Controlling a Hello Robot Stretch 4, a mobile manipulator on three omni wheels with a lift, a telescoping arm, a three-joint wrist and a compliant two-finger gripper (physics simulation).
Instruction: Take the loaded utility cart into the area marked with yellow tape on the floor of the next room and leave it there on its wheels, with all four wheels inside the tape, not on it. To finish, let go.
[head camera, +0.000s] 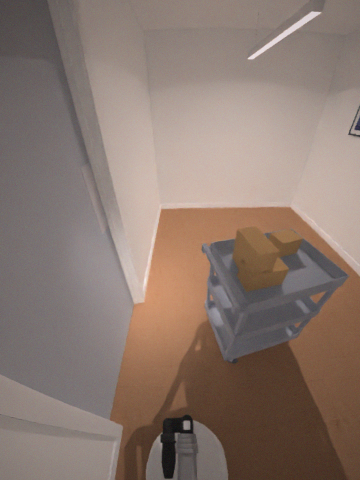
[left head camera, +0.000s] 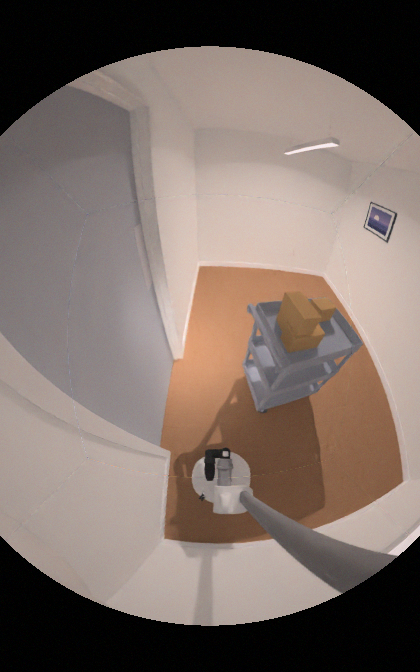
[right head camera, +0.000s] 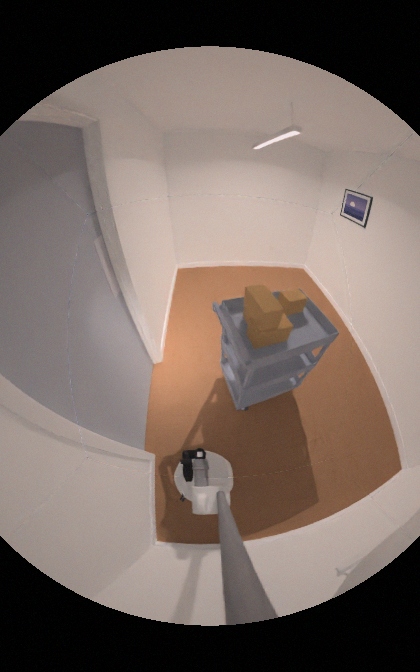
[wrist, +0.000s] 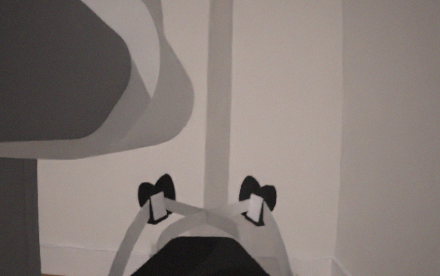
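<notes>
The grey utility cart has three shelves and stands upright on the orange floor, ahead and to the right of my base. Its handle side faces left. Several brown boxes are on its top tray, one stacked on another. My gripper is open in the wrist view, with its two fingertips apart and a pale wall behind them. It is away from the cart. The yellow tape does not show in these views.
A doorway with a pale frame is on the left, with a grey floor beyond it. A white wall end stands close at my near left. A picture hangs on the right wall.
</notes>
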